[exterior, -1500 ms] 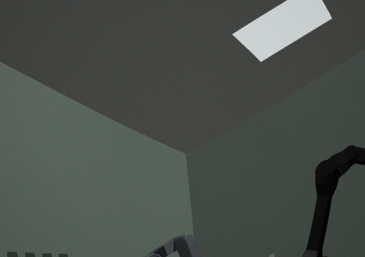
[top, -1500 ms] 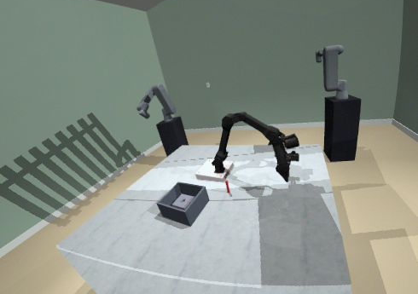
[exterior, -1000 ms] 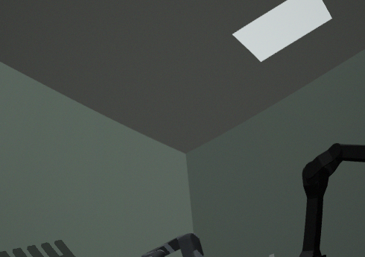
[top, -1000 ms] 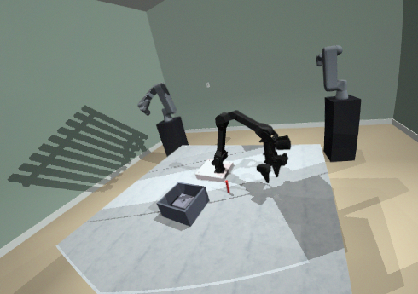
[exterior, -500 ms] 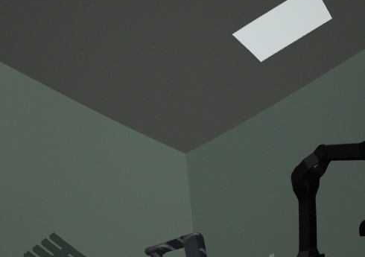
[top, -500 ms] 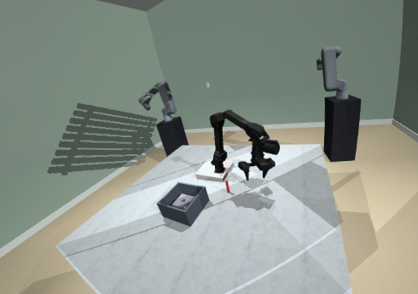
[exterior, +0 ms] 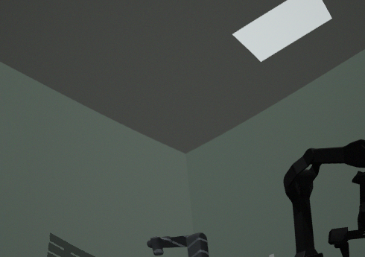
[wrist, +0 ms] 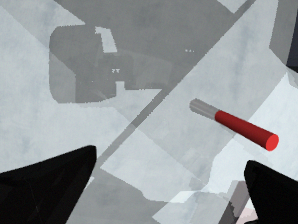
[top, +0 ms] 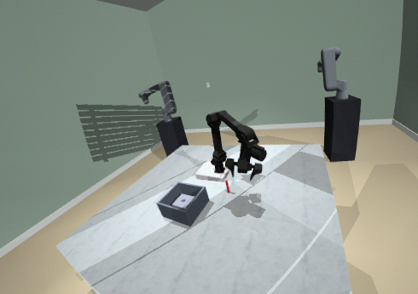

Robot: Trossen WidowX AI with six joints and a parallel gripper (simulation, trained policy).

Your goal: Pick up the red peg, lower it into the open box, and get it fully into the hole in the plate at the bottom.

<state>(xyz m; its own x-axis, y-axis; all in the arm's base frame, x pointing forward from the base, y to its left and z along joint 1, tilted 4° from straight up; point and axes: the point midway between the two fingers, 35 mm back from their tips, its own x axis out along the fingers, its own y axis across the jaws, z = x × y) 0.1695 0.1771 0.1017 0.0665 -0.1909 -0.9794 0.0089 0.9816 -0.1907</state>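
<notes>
Now: gripper tip 8 cm to the left of the red peg, 5 cm above it and 1 cm short of it. Round my gripper tip: dark box 29 cm to the right, 15 cm ahead, 6 cm below; plate 29 cm to the right, 15 cm ahead, 4 cm below.
</notes>
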